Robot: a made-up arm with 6 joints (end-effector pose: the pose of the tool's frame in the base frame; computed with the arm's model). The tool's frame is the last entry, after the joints.
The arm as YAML. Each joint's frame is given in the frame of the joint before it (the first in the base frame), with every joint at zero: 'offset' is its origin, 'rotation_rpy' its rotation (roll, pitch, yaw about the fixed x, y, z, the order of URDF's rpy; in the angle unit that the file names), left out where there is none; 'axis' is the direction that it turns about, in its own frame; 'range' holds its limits. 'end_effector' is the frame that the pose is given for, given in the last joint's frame.
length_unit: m
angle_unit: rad
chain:
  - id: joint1
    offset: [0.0, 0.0, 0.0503]
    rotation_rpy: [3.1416, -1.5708, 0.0]
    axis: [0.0, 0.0, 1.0]
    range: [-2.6, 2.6]
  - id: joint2
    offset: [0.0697, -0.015, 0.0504]
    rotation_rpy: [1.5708, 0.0, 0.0]
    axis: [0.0, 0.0, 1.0]
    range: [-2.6, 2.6]
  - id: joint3
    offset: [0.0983, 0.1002, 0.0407]
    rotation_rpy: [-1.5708, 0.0, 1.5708]
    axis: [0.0, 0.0, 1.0]
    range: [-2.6, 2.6]
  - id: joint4
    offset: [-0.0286, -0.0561, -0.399]
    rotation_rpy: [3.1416, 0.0, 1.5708]
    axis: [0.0, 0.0, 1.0]
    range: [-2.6, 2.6]
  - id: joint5
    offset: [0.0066, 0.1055, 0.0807]
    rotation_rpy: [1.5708, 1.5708, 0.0]
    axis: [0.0, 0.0, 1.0]
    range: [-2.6, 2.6]
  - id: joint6
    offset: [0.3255, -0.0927, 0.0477]
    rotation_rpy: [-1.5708, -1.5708, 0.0]
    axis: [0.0, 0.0, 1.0]
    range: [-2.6, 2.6]
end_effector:
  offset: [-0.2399, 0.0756, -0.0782]
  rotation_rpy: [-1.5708, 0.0, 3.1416]
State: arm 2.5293 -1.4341 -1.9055 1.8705 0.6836 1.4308
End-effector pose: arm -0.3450 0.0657 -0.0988 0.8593 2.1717 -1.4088
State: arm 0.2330 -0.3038 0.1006 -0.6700 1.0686 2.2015
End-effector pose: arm -0.0073 0.0207 0.5243 -1.1753 -1.7375 0.2736
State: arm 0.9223 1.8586 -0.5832 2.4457 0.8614 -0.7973
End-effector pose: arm 0.1622 0.1480 0.4609 1.6365 -1.1280 1.9487
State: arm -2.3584 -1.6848 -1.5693 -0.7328 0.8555 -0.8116
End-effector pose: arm -0.0804 0.3537 -0.2251 2.2962 1.1803 -1.0588
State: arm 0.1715 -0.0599 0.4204 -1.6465 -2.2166 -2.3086
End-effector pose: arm 0.3848 -0.0469 1.1364 1.3002 -0.3274 0.5869
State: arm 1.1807 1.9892 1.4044 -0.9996 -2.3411 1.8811
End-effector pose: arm 0.7132 0.3104 0.0404 -0.6962 -1.5253 -1.5697
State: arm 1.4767 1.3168 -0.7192 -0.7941 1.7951 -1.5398
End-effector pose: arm 0.5674 -0.2653 -0.4435 -1.2520 1.2546 0.7915
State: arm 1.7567 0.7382 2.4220 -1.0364 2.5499 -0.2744
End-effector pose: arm 0.6566 -0.7716 0.4165 0.8477 -1.9290 -1.0663
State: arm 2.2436 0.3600 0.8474 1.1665 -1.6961 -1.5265
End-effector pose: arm 0.2905 -1.0549 0.0038 -1.2811 0.4764 -1.9262
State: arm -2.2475 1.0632 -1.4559 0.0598 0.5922 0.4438
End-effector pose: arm 0.3027 -0.1243 -0.2843 -1.2258 1.3379 0.5877
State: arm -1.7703 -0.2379 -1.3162 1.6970 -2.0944 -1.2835
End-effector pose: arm -0.2531 1.0898 0.1924 -0.2918 -1.9272 0.8229
